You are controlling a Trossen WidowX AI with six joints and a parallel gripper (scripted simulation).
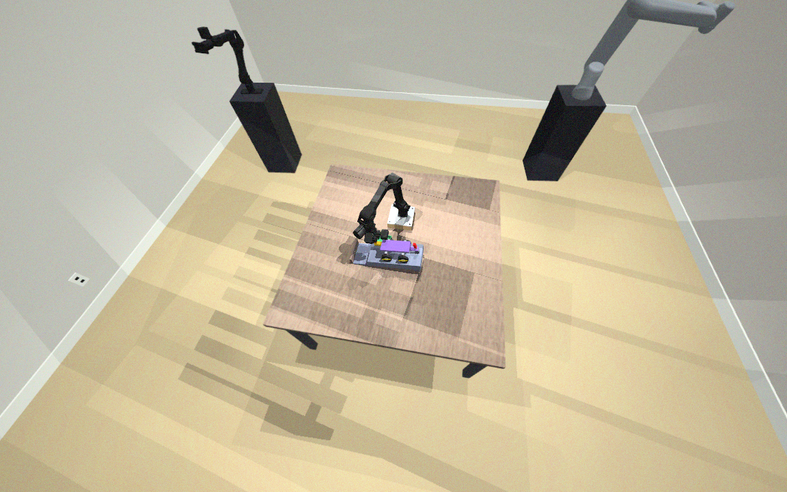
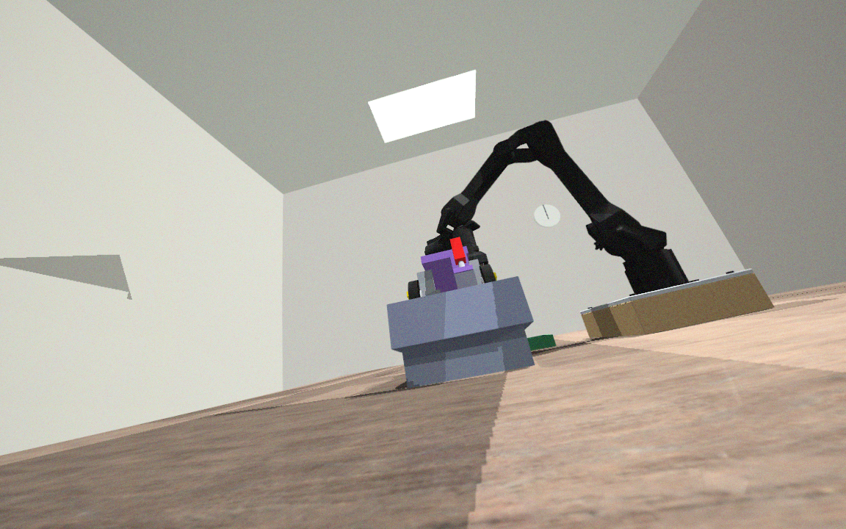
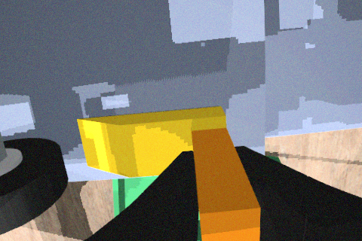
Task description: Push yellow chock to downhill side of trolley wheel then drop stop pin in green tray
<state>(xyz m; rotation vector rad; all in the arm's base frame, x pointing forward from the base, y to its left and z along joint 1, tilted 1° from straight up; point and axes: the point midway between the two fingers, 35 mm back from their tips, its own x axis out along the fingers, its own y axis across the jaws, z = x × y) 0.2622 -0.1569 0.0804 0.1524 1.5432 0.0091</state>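
Now: gripper tip 25 cm to the right of the red-headed stop pin, 5 cm short of it and 4 cm below it. Round my gripper tip: blue-grey ramp 13 cm to the left, 6 cm ahead, 5 cm below; then yellow chock 2 cm to the left; then purple-topped trolley 14 cm to the left, 6 cm ahead, 2 cm above.
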